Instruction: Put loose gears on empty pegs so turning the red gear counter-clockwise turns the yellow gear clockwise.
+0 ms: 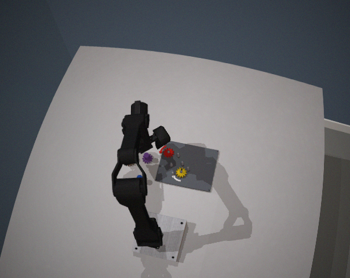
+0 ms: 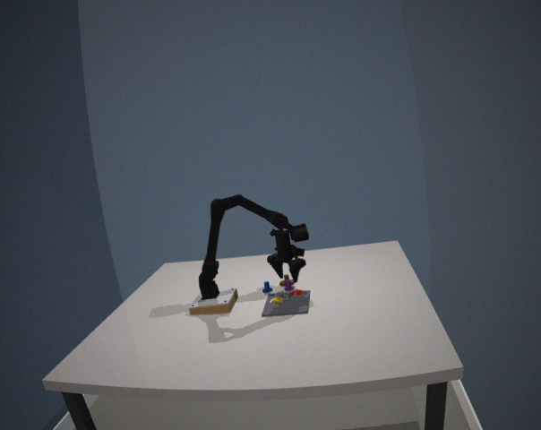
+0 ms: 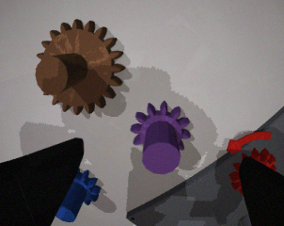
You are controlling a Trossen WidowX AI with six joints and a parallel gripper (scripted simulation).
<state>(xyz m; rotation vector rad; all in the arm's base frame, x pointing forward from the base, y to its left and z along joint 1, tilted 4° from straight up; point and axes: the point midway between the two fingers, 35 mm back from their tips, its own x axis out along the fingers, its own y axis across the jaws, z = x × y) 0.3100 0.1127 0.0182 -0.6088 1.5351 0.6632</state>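
Right now the purple gear is 20 mm below my gripper tip. Also, from my gripper tip: brown gear 20 mm behind, 70 mm to the left, 20 mm below; red arrow 50 mm ahead, 50 mm to the right, 30 mm below; red gear 40 mm ahead, 70 mm to the right, 20 mm below.
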